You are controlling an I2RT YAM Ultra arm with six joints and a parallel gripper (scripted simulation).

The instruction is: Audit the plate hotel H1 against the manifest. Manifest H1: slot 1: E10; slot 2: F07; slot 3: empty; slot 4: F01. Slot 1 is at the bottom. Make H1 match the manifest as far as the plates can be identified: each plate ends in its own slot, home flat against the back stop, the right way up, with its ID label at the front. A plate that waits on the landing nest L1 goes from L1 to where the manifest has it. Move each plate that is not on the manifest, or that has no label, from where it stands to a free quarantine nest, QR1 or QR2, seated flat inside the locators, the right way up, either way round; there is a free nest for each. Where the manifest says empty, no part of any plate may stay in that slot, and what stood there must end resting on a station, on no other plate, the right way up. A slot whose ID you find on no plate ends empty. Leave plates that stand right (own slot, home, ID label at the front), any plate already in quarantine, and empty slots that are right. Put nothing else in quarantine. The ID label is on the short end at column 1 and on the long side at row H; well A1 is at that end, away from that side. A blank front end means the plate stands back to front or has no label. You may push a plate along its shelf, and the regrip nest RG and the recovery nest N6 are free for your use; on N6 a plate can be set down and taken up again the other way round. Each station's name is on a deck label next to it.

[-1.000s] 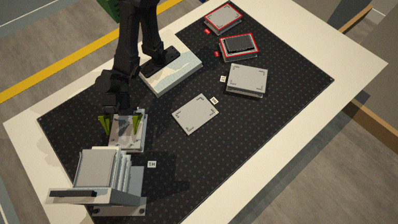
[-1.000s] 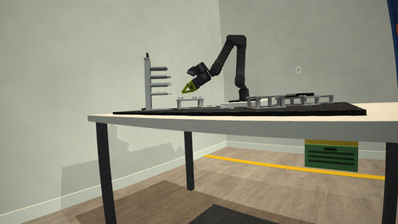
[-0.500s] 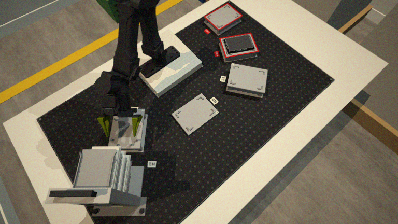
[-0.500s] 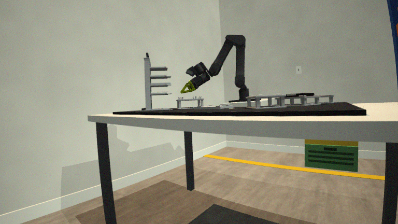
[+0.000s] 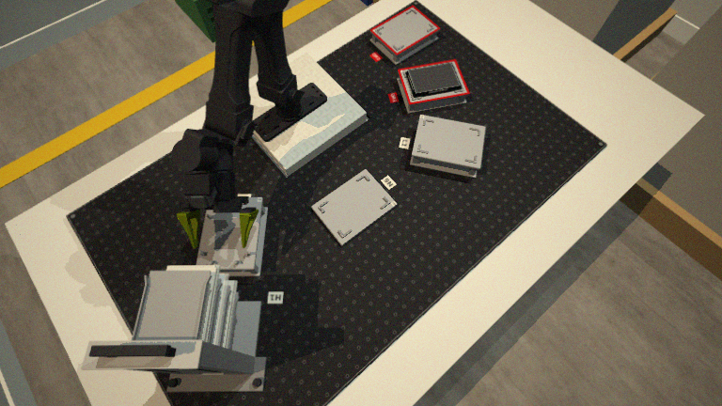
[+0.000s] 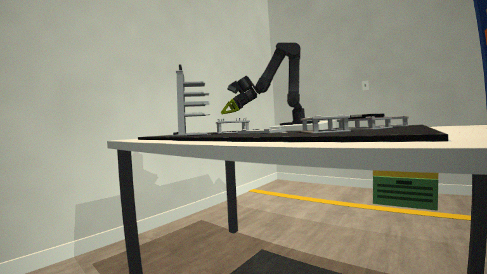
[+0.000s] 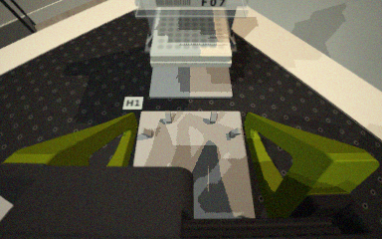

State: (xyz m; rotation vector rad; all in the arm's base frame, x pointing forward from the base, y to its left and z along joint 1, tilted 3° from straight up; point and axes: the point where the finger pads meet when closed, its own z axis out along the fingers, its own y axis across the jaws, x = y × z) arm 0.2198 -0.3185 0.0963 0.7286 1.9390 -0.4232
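Now: the regrip nest 3 cm behind my hand, 3 cm to the left of it and 5 cm below it. From my hand the other things lie so: H1 deck label: 13 cm ahead, 2 cm to the left, 11 cm below; white well plate: 10 cm ahead, 9 cm to the right; plate hotel H1: 16 cm ahead, 14 cm to the right, 5 cm above.
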